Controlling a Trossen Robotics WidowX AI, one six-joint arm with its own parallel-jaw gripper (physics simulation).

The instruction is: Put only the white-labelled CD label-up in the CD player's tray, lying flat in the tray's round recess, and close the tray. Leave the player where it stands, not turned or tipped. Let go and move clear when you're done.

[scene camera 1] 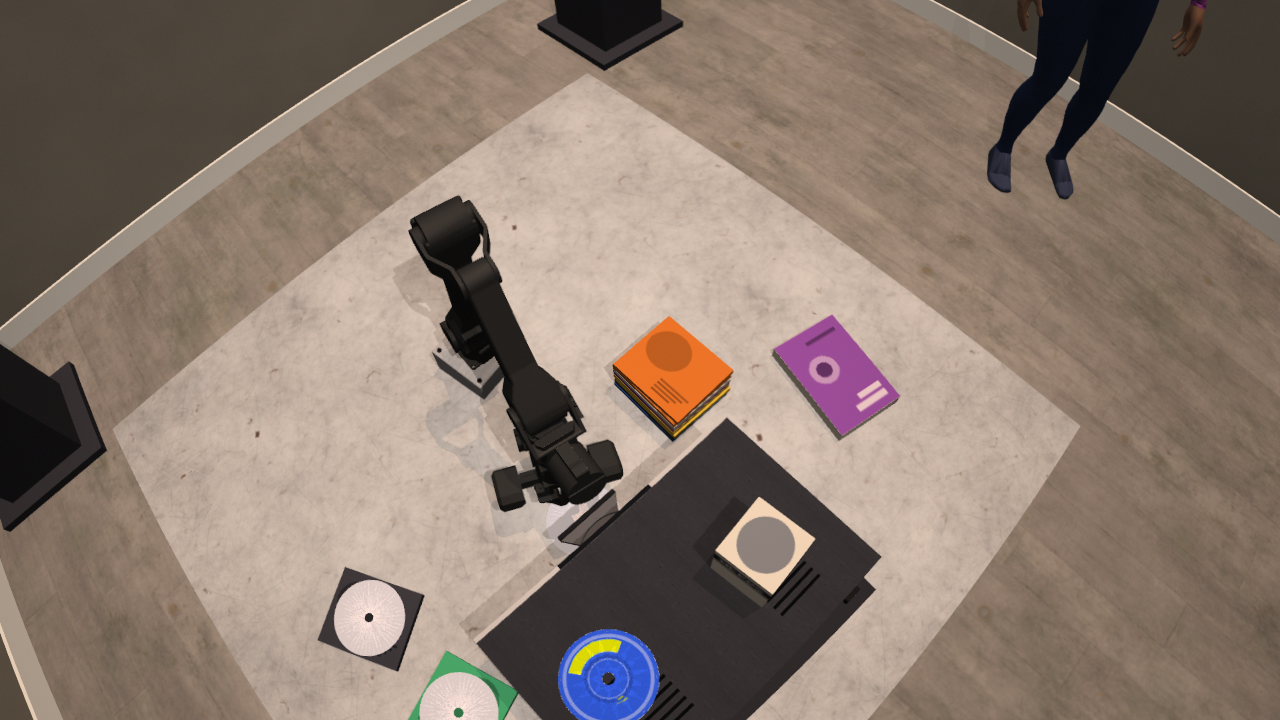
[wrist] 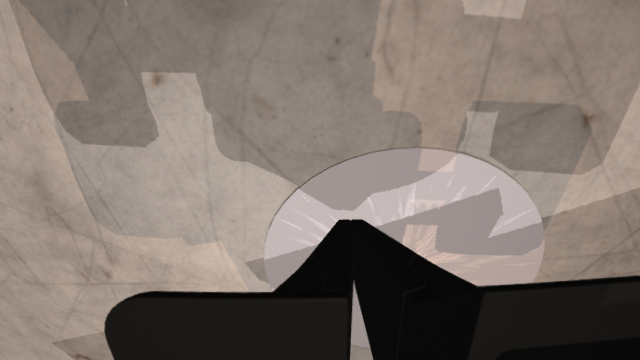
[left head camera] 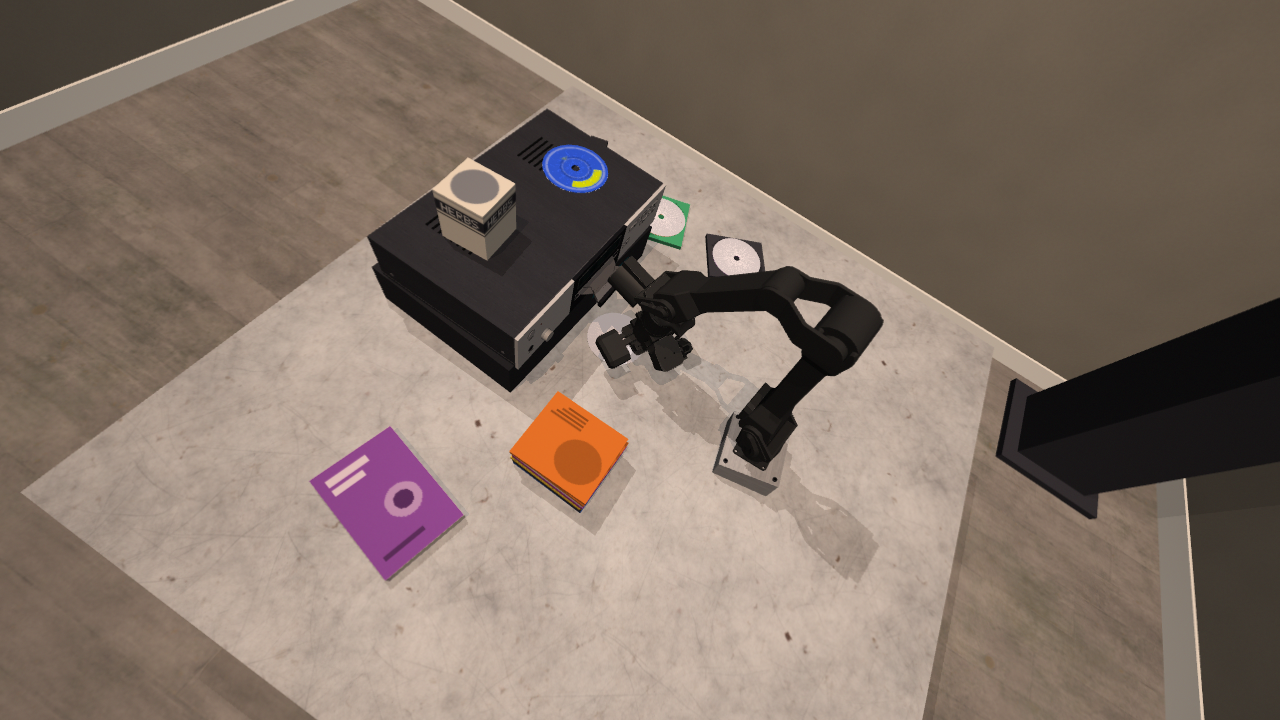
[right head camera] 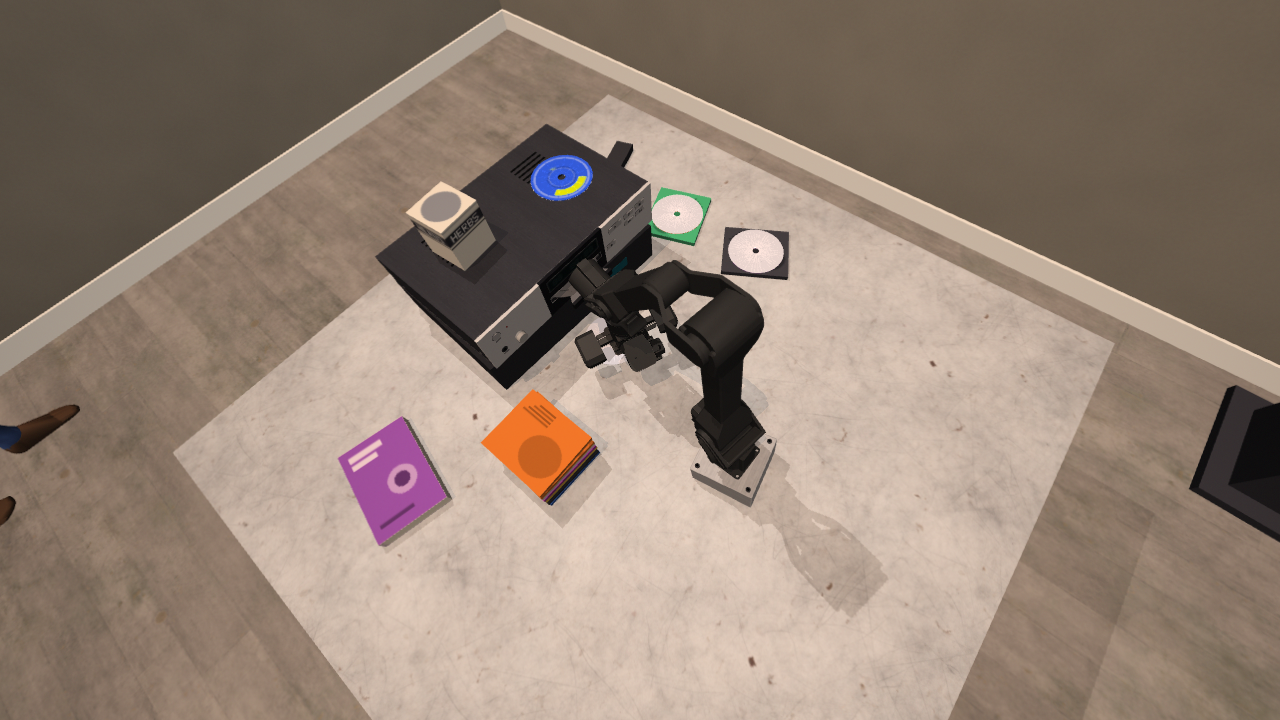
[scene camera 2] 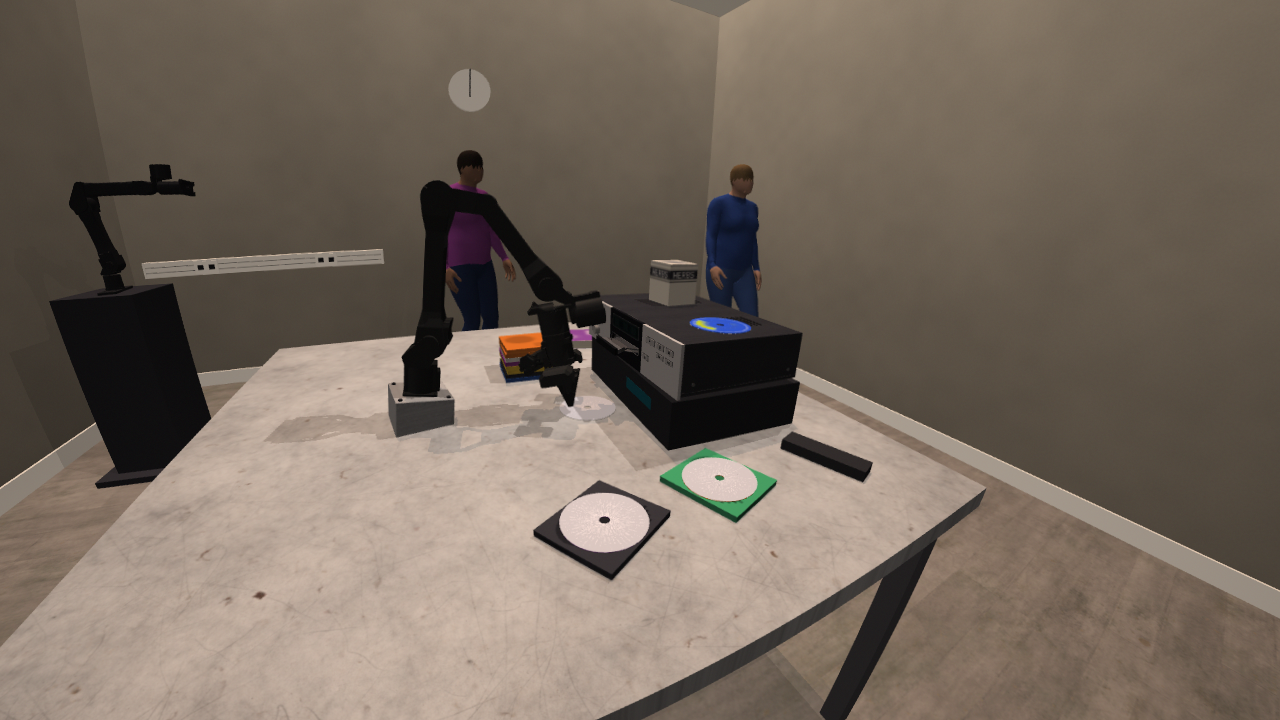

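Where they show: gripper, fingertip midpoint: [scene camera 1: 562, 503] [wrist: 349, 231] [left head camera: 635, 343] [scene camera 2: 571, 406]; arm's base, link origin: [scene camera 1: 476, 345] [left head camera: 755, 447] [right head camera: 733, 453] [scene camera 2: 420, 390].
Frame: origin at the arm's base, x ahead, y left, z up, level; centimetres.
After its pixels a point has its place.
Note:
My gripper [scene camera 2: 571, 404] {x 29.3, y -6.2, z -4.7 cm} [wrist: 349, 231] {x 29.3, y -6.2, z -4.7 cm} points down, shut and empty, its tips just above a pale whitish CD [left head camera: 606, 323] {x 36.8, y -6.9, z -5.9 cm} [scene camera 1: 556, 515] {x 29.7, y -8.2, z -5.9 cm} [scene camera 2: 597, 410] {x 34.7, y -7.6, z -5.9 cm} [wrist: 480, 177] {x 29.6, y -1.4, z -5.9 cm}. That CD lies flat on the table in front of the player; the fingers cover part of it in the wrist view. The black CD player [left head camera: 537, 286] {x 44.6, y 6.4, z 13.9 cm} [right head camera: 528, 241] {x 49.3, y -3.7, z 13.9 cm} [scene camera 1: 680, 608] {x 55.3, y -6.4, z 13.9 cm} [scene camera 2: 733, 363] {x 52.5, y -27.7, z 9.5 cm} stands on a second black unit [scene camera 2: 725, 416] {x 52.7, y -27.2, z -1.2 cm}. Its tray [scene camera 1: 592, 519] {x 38.0, y -6.0, z 8.2 cm} [scene camera 2: 623, 347] {x 39.3, y -9.5, z 8.1 cm} sticks out of the front slot, partly hidden by the wrist; its recess is not clearly visible.
A blue CD [left head camera: 559, 161] [scene camera 2: 720, 325] and a herbs box [left head camera: 483, 228] {x 53.3, y 7.7, z 21.1 cm} [scene camera 2: 672, 288] {x 55.1, y -0.1, z 18.0 cm} are on the player. Silvery discs lie on a green case [scene camera 2: 735, 508] {x 41.3, y -46.2, z -5.0 cm} and a black case [scene camera 2: 610, 565] {x 20.9, y -49.1, z -5.0 cm}. An orange-topped stack [left head camera: 546, 438] {x 30.2, y 21.6, z 2.3 cm}, purple book [left head camera: 366, 519] {x 44.3, y 45.4, z -3.7 cm} and black bar [scene camera 2: 825, 454] {x 64.5, y -42.2, z -4.0 cm} lie around the player.

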